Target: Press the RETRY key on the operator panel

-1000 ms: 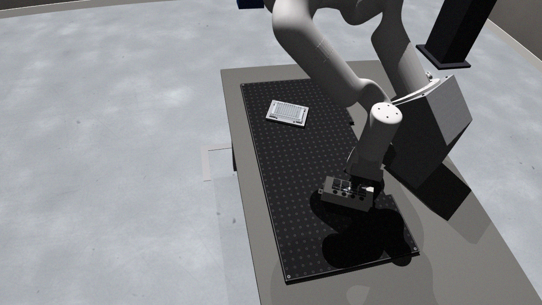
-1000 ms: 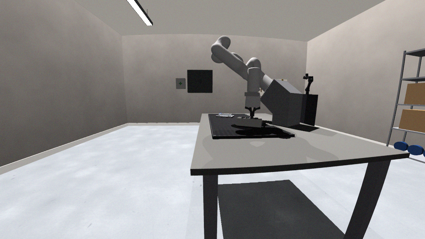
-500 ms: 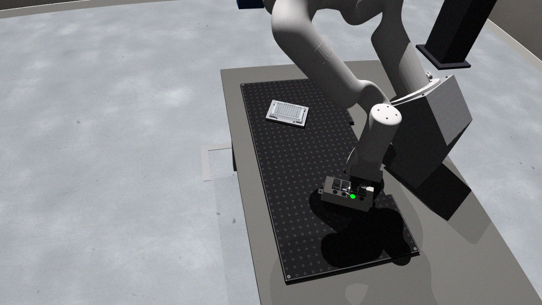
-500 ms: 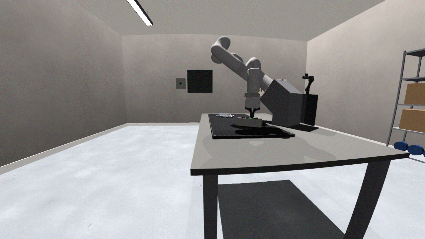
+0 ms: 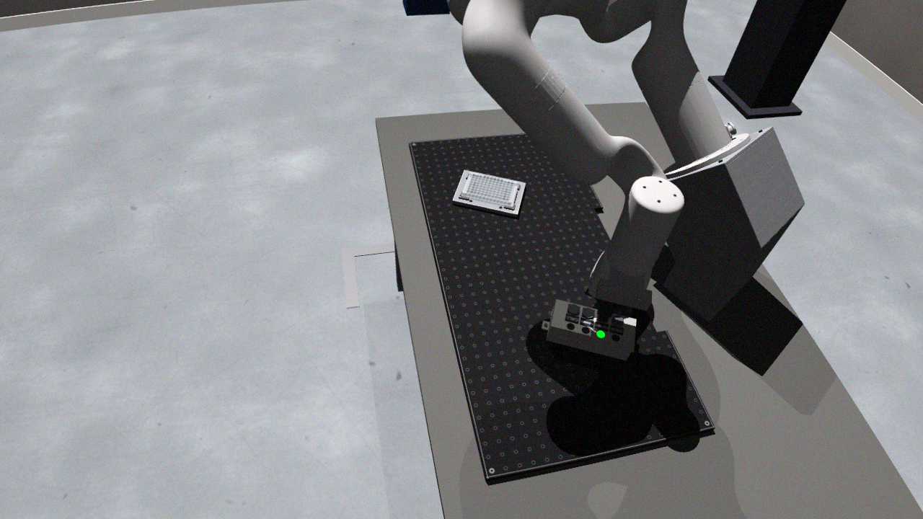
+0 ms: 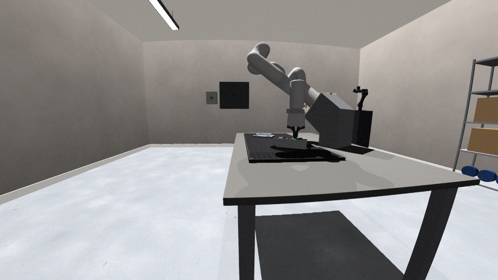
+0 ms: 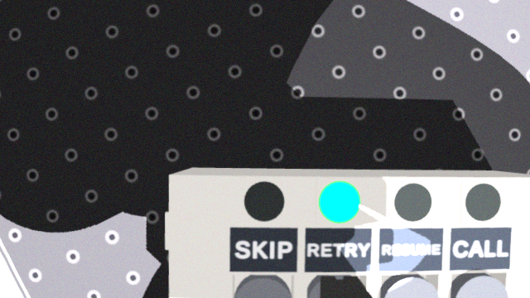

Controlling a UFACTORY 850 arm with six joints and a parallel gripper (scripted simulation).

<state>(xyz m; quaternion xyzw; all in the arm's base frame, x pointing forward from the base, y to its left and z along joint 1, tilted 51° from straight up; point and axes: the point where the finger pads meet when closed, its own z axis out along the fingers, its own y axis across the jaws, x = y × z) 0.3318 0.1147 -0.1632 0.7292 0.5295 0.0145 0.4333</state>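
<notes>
Right now my hand is 30 mm above the operator panel and 10 mm short of it. From my hand the other things lie so: white well plate 440 mm to the right, 100 mm ahead, 60 mm below.
</notes>
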